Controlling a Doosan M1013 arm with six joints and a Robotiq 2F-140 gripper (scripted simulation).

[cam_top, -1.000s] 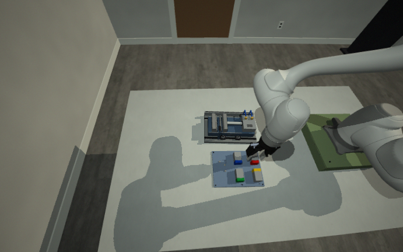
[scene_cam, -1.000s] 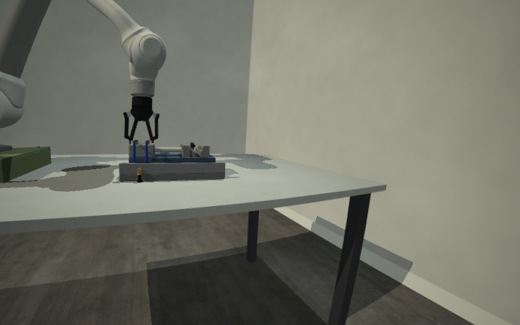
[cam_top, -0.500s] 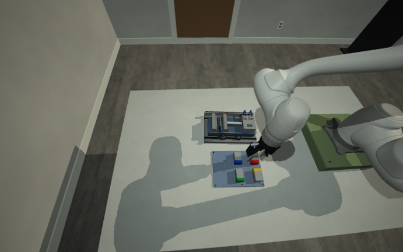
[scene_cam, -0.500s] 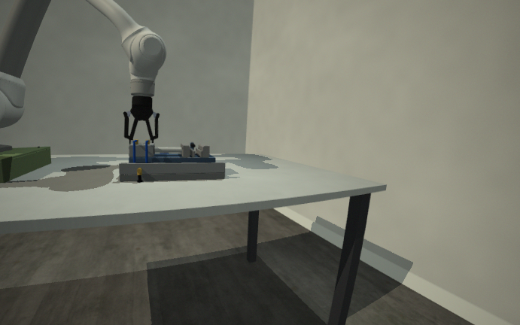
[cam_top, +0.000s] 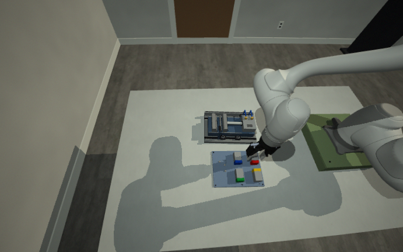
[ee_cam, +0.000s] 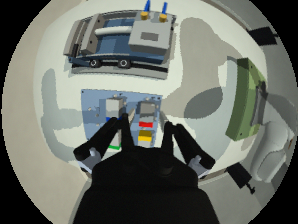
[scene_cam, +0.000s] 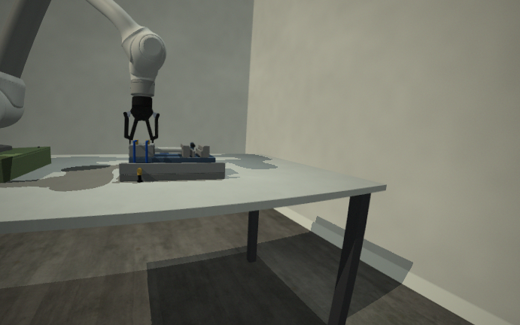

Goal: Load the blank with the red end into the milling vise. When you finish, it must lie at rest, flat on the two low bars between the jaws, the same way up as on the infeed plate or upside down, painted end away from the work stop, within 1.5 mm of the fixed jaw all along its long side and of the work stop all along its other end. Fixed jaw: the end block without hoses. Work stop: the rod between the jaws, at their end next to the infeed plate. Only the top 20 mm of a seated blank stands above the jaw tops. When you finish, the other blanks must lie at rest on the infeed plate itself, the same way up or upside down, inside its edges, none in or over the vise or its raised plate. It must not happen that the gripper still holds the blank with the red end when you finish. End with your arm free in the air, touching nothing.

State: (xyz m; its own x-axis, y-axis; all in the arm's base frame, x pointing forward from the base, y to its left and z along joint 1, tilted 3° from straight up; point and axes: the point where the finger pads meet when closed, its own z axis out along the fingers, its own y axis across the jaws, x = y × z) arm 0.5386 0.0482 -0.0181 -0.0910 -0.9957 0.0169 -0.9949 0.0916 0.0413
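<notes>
Now: hand 4 cm above the red-ended blank. Round my hand: yellow-ended blank (1 cm ahead, 9 cm to the left, 4 cm below); blue-ended blank (9 cm ahead, 1 cm to the right, 4 cm below); green-ended blank (10 cm ahead, 8 cm to the left, 4 cm below).
</notes>
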